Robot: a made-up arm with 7 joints.
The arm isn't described. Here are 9 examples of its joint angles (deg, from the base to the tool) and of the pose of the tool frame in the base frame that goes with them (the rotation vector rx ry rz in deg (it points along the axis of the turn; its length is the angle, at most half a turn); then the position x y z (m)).
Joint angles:
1: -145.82 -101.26 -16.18 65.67 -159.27 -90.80 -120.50
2: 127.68 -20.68 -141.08 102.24 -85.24 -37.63 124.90
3: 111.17 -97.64 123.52 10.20 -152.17 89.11 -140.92
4: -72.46 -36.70 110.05 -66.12 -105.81 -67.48 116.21
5: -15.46 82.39 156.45 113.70 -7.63 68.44 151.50
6: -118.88 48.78 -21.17 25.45 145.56 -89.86 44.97
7: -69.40 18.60 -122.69 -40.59 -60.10 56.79 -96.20
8: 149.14 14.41 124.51 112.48 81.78 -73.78 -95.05
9: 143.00 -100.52 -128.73 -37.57 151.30 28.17 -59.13
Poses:
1: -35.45 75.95 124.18 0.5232 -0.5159 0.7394
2: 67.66 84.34 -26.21 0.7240 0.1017 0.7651
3: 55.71 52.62 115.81 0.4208 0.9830 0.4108
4: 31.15 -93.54 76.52 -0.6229 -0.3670 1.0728
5: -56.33 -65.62 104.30 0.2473 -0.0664 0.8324
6: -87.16 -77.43 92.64 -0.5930 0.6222 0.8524
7: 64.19 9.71 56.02 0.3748 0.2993 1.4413
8: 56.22 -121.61 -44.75 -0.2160 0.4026 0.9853
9: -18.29 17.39 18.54 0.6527 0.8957 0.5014
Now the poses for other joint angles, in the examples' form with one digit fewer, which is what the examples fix.
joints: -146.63 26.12 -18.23 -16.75 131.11 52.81 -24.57
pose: 54.9 90.8 112.6 -0.130 0.262 1.548
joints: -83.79 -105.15 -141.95 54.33 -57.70 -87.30 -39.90
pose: 69.5 -43.4 -2.1 -0.459 -0.812 0.074
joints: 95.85 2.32 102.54 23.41 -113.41 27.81 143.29
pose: 41.0 -20.0 -131.7 -0.196 -0.063 1.600
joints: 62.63 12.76 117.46 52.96 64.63 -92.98 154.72
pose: 109.4 -31.0 86.8 -0.154 -0.322 1.370
